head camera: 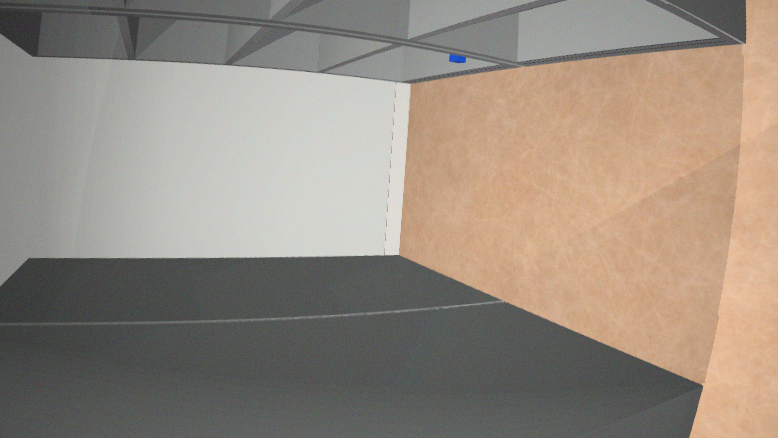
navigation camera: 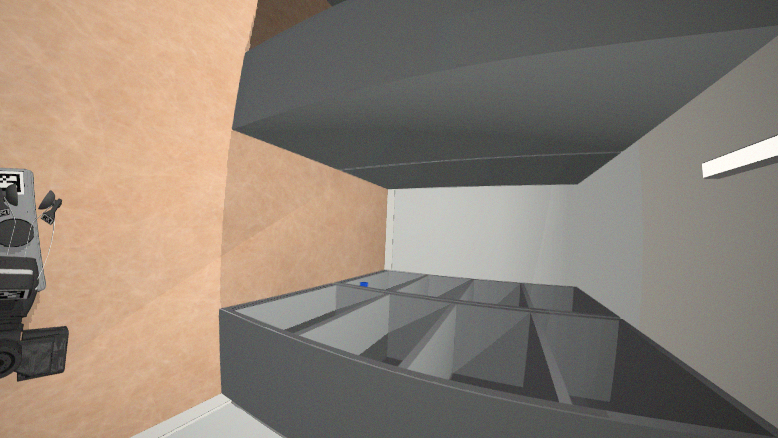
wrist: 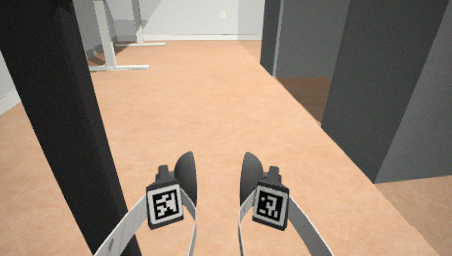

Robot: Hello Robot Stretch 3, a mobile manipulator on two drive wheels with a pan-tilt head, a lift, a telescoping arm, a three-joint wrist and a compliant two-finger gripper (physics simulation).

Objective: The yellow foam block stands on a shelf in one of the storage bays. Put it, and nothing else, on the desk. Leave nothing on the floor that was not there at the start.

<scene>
My gripper shows in the navigation camera view and in the wrist view; in the head camera view it is out of frame. The same spot on my gripper: [navigation camera: 49, 200] is [wrist: 256, 162].
</scene>
